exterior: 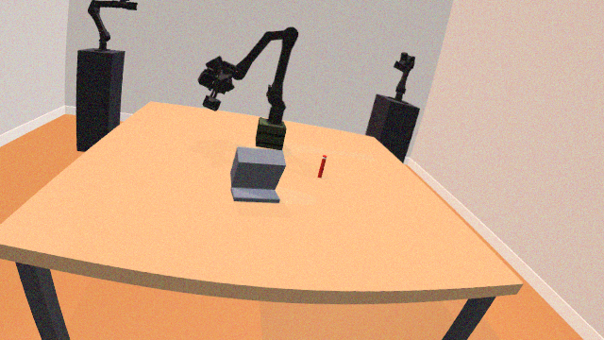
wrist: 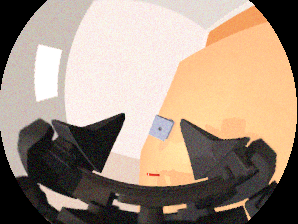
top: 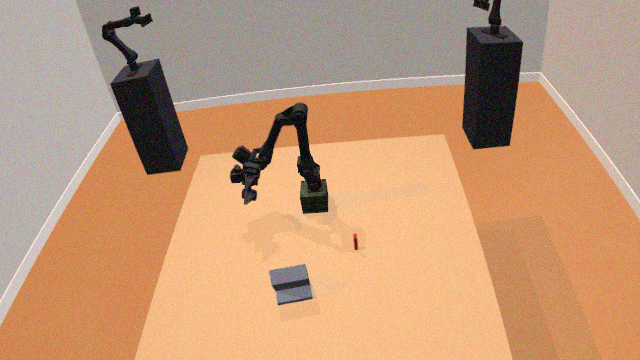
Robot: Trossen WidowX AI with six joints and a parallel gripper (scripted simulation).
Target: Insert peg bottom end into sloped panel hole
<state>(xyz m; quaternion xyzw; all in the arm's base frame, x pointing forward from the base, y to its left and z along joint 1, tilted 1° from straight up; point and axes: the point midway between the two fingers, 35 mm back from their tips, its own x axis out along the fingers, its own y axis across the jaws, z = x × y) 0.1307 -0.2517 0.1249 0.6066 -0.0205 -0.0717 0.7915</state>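
The red peg lies 120 mm ahead of my gripper tip, 400 mm to the left of it and 160 mm below it. From my gripper tip the other things lie so: grey-blue sloped panel: 290 mm ahead, 160 mm to the left, 150 mm below; flat foot: 320 mm ahead, 160 mm to the left, 210 mm below.
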